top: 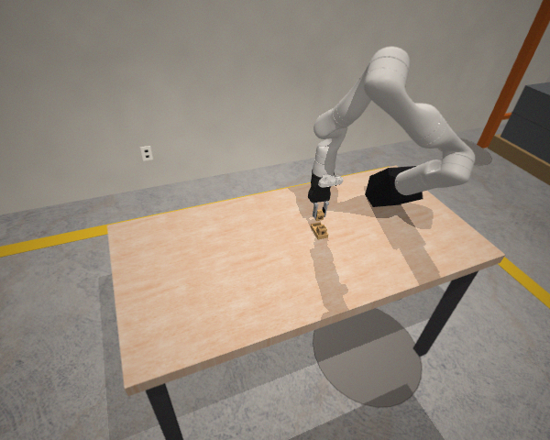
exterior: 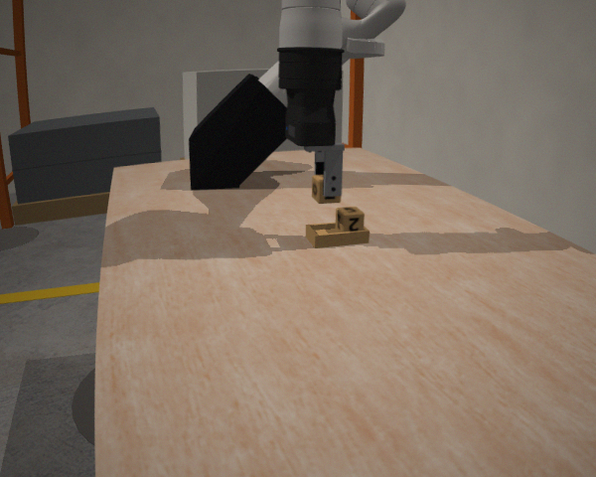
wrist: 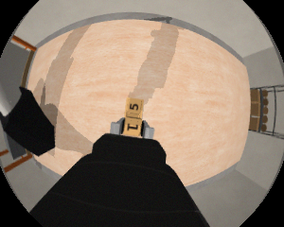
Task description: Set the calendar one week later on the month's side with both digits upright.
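The wooden tray is 20 mm to the left of my hand and 80 mm below it.
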